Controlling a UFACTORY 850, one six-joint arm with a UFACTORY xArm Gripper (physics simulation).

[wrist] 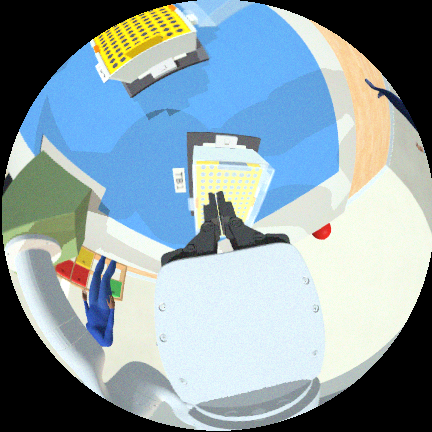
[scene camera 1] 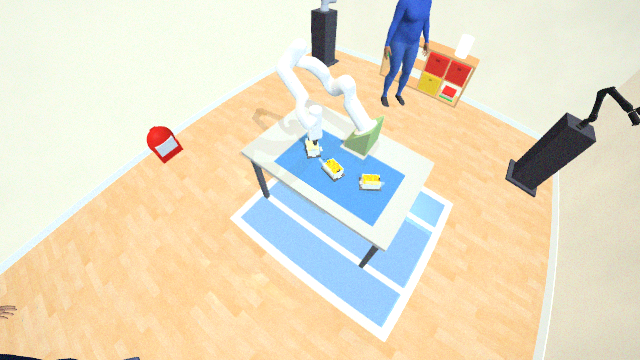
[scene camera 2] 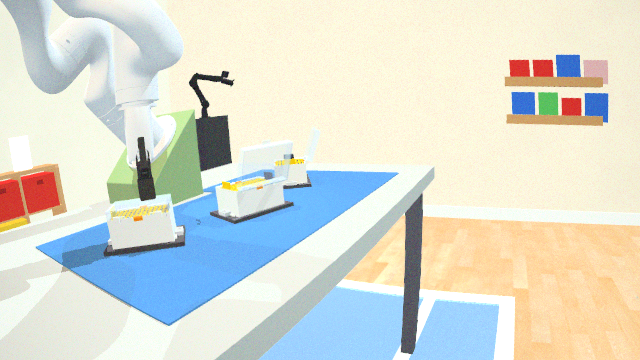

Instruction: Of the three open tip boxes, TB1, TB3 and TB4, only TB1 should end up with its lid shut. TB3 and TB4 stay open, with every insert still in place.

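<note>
Tip box TB1 has its clear lid down over the yellow insert; whether it is fully shut I cannot tell. My gripper is shut and empty, its fingertips at the lid's top, seemingly touching it. The middle tip box stands open with its yellow insert in place and its clear lid raised. The far tip box also has its lid raised and yellow insert in place. I cannot read which is TB3 or TB4.
The boxes stand on a blue mat on the pale table. The green wedge-shaped arm base rises behind the mat. A person in blue stands beyond the table.
</note>
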